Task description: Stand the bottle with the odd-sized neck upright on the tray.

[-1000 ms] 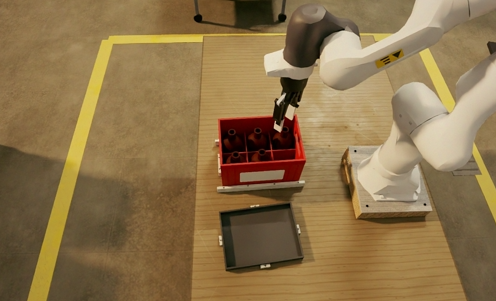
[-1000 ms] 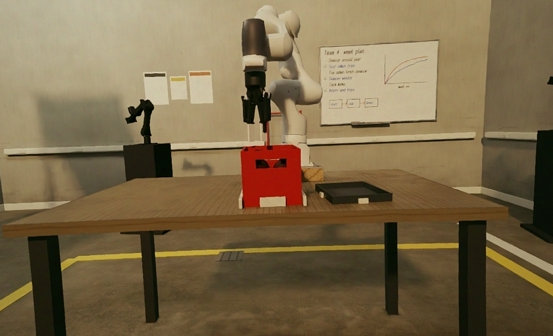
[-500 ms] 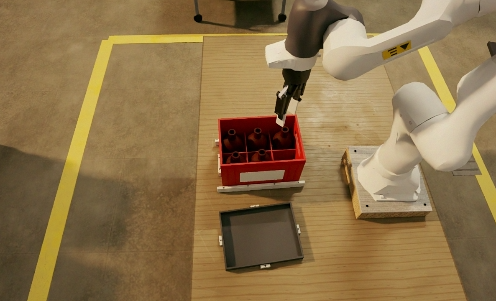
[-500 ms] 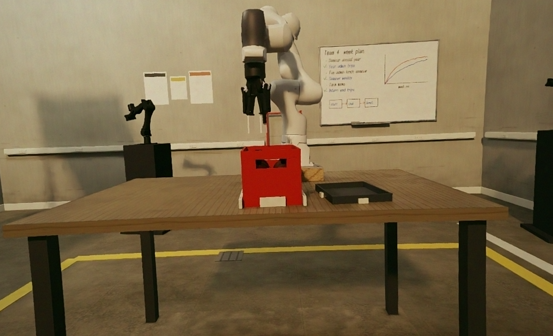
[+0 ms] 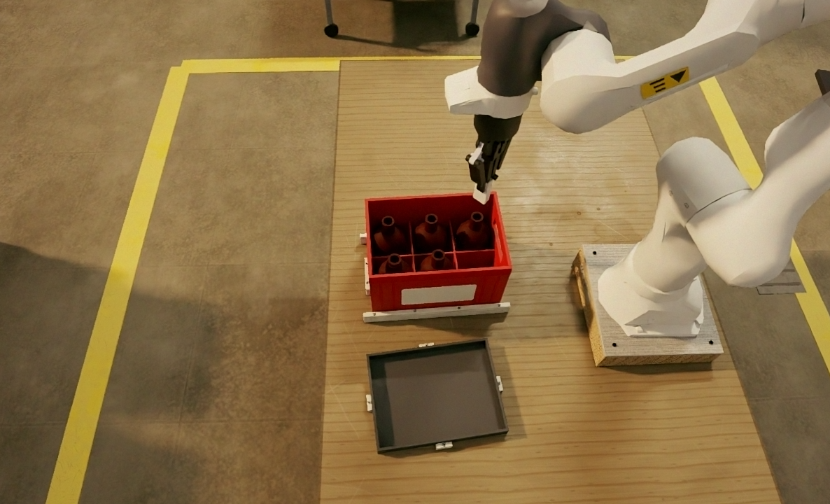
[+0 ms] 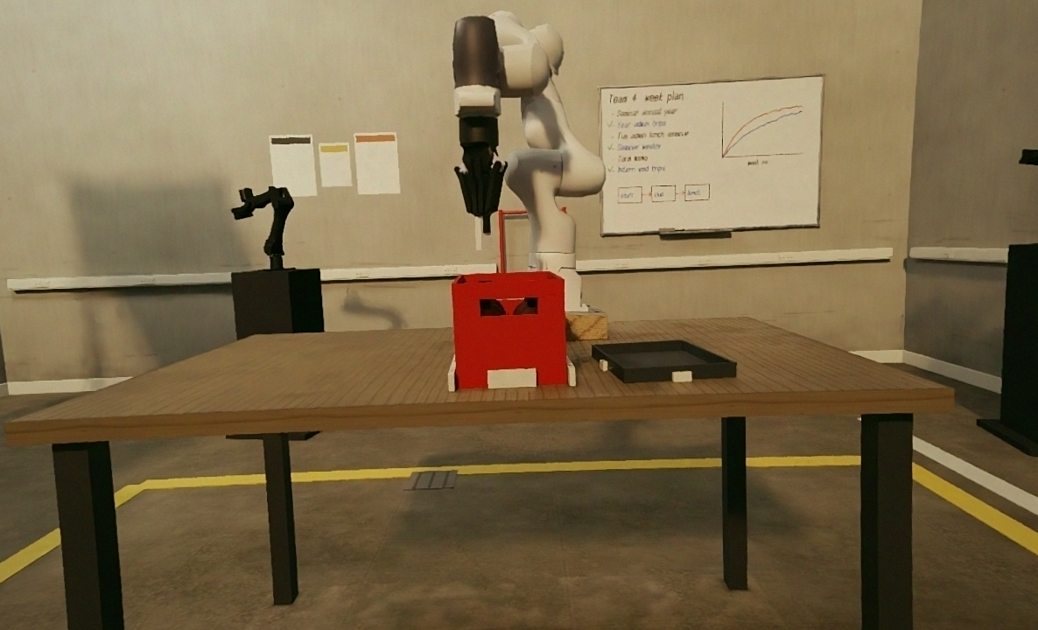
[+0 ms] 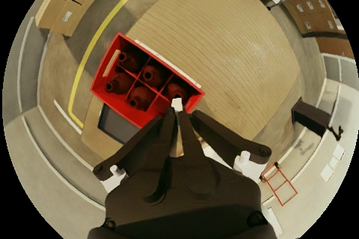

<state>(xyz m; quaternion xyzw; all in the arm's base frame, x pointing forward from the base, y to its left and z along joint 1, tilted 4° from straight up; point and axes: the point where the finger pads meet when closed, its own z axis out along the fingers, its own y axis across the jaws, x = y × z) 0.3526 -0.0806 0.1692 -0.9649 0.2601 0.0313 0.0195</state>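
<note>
The glass bottle is 17 cm below my hand, 10 cm to the left of it and 6 cm ahead of it. The rest, counted from my hand: crate: 17 cm below, 8 cm ahead, 6 cm to the left; dark tray: 33 cm to the left, 24 cm below, 3 cm ahead.
</note>
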